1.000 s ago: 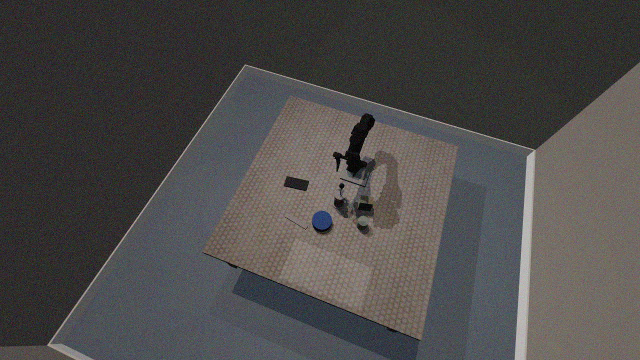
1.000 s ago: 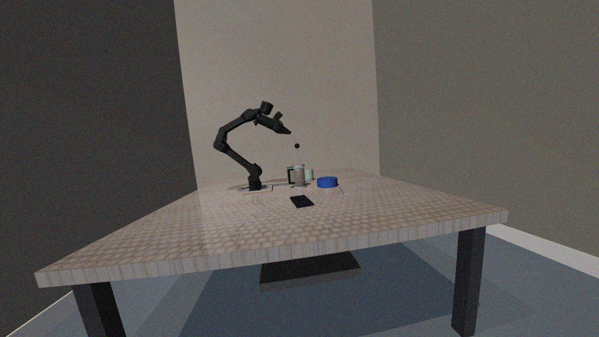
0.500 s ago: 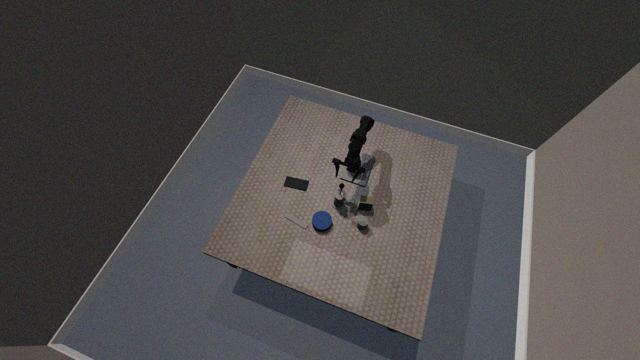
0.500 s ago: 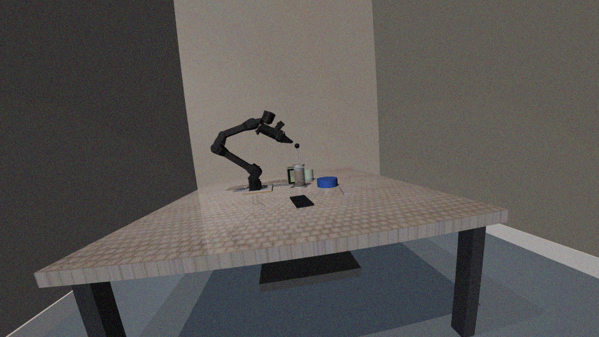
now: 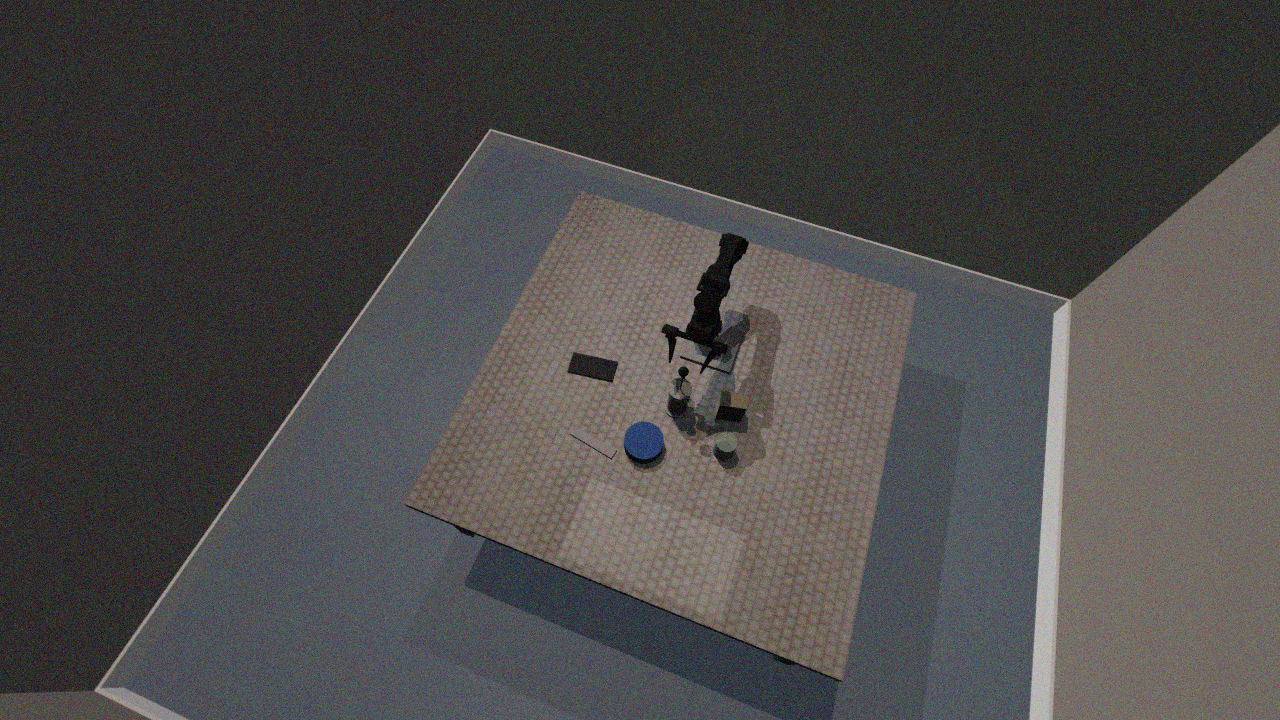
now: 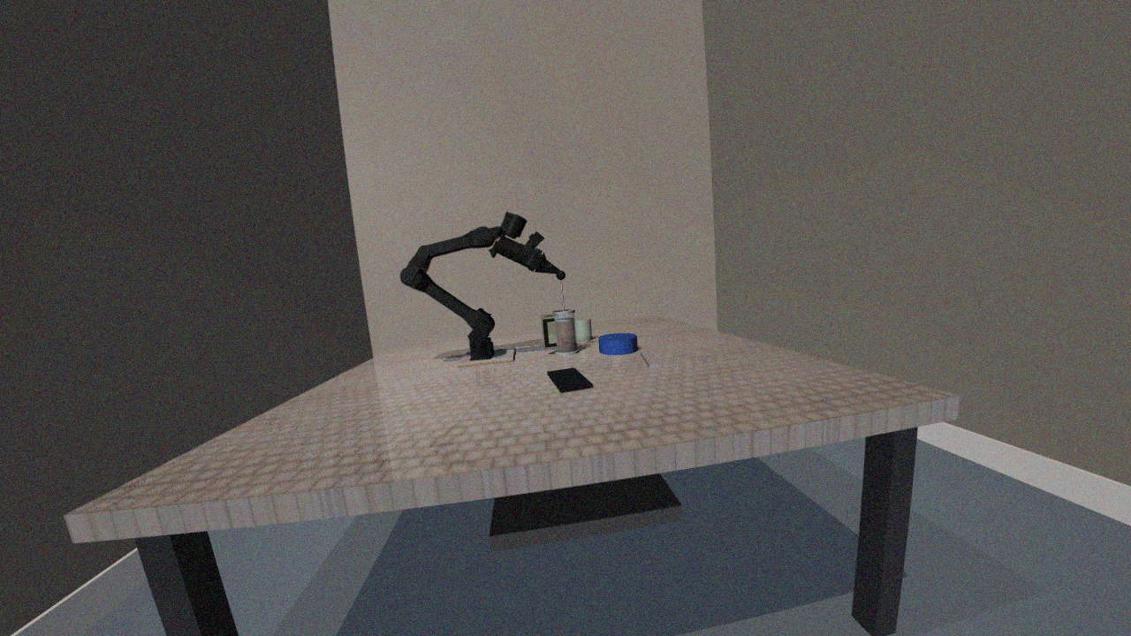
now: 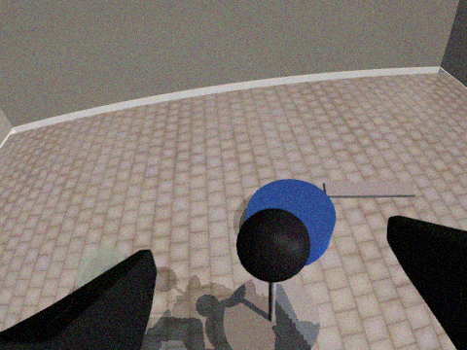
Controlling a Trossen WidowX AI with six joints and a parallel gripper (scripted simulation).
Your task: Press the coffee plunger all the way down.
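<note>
My gripper tip is 140 mm above the coffee press and 10 mm past it. Round my gripper tip: blue round tin 240 mm below, 170 mm ahead, 40 mm to the right.
</note>
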